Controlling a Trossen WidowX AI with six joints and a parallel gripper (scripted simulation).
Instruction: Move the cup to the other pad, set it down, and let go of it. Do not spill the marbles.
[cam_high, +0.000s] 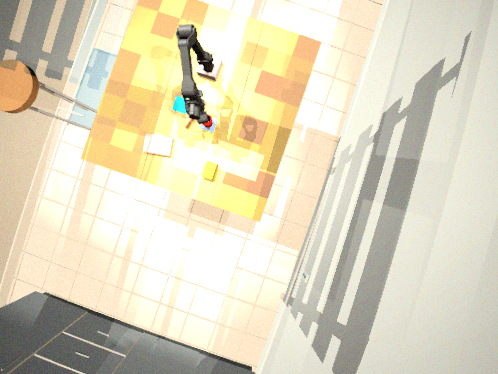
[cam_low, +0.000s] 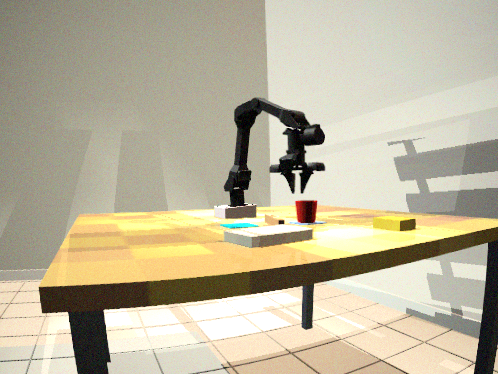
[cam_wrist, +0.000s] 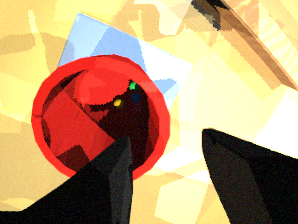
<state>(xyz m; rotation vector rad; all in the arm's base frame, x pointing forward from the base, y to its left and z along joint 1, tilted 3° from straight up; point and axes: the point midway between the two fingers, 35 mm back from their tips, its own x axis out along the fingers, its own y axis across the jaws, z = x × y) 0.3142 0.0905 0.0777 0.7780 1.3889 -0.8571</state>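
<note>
The red cup lies 30 mm ahead of my gripper tip, 20 mm to the left of it and 60 mm below it. Round my gripper tip: wooden stick: 90 mm to the right, 90 mm below; light blue pad: 30 mm ahead, 20 mm to the left, 110 mm below; cyan pad: 40 mm behind, 200 mm to the right, 110 mm below.
</note>
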